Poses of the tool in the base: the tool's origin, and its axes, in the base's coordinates. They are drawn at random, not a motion.
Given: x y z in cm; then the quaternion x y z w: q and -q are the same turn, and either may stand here.
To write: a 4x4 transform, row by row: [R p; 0 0 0 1], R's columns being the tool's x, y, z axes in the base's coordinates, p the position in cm. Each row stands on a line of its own. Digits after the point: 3 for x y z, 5 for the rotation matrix.
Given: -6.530, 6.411, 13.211, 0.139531, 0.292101, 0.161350, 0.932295
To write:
0.77729, -0.21934, 0.58968, -6.530
0.38237, 0.90899, -0.16591, 6.411
-0.49962, 0.35443, 0.79042, 13.211
0, 0, 0, 1

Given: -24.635, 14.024, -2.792, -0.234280, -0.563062, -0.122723, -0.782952
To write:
0.33580, 0.07166, 0.93920, -24.635
0.45600, 0.86010, -0.22866, 14.024
-0.82420, 0.50506, 0.25615, -2.792
0, 0, 0, 1

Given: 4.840, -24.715, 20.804, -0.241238, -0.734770, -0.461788, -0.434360
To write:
-0.50627, -0.04666, 0.86111, 4.840
0.75567, 0.45711, 0.46905, -24.715
-0.41551, 0.88818, -0.19617, 20.804
0, 0, 0, 1

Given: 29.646, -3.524, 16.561, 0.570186, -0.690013, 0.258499, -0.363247
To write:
-0.08588, -0.59907, 0.79608, 29.646
-0.97467, 0.21613, 0.05750, -3.524
-0.20651, -0.77097, -0.60246, 16.561
0, 0, 0, 1

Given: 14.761, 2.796, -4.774, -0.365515, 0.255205, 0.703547, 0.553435
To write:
-0.12022, -0.96530, -0.23184, 14.761
0.59217, -0.25716, 0.76368, 2.796
-0.79679, -0.04548, 0.60254, -4.774
0, 0, 0, 1

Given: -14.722, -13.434, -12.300, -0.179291, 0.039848, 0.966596, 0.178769
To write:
-0.87179, -0.35988, -0.33236, -14.722
0.33131, -0.93291, 0.14114, -13.434
-0.36085, 0.01293, 0.93253, -12.300
0, 0, 0, 1

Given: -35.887, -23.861, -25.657, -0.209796, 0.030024, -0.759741, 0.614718
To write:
-0.15622, 0.92145, 0.35569, -35.887
-0.94665, -0.24244, 0.21231, -23.861
0.28187, -0.30355, 0.91017, -25.657
0, 0, 0, 1

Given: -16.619, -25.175, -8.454, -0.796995, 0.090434, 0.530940, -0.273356
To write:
0.41985, 0.14612, -0.89575, -16.619
-0.43442, -0.83420, -0.33970, -25.175
-0.79687, 0.53176, -0.28676, -8.454
0, 0, 0, 1

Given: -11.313, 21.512, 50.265, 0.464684, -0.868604, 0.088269, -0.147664
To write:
-0.52453, -0.78118, 0.33856, -11.313
-0.83332, 0.55255, -0.01611, 21.512
-0.17449, -0.29058, -0.94081, 50.265
0, 0, 0, 1

